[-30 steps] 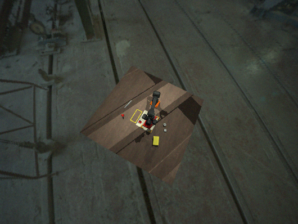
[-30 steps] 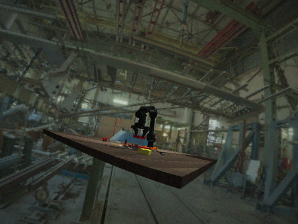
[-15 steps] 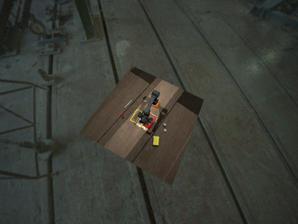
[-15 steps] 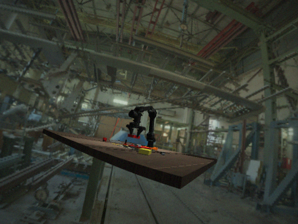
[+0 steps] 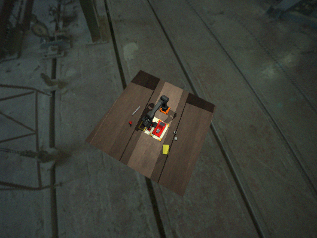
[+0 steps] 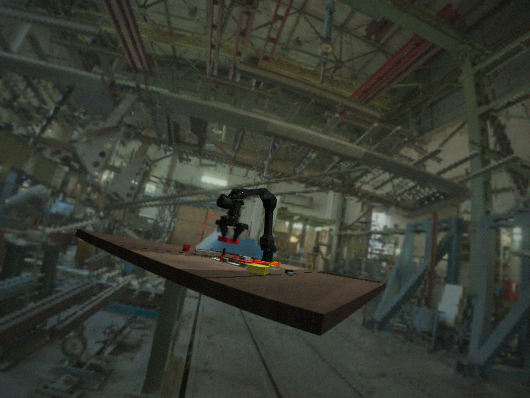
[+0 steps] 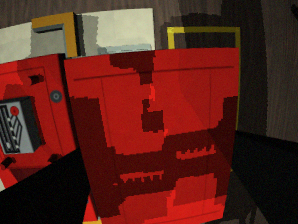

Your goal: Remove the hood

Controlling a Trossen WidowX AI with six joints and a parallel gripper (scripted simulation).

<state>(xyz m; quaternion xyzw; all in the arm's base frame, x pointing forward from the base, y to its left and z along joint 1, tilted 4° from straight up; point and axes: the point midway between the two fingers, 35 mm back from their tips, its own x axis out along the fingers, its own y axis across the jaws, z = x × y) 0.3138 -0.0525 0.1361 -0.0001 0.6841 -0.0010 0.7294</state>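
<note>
Right now the grey mount is 7 cm below my gripper tip, 3 cm ahead of it and 1 cm to the left of it. Also, from my gripper tip: yellow block (32 cm to the left, 15 cm ahead, 9 cm below); then white rod (27 cm to the right, 11 cm behind, 9 cm below); then red hood (1 cm above).
</note>
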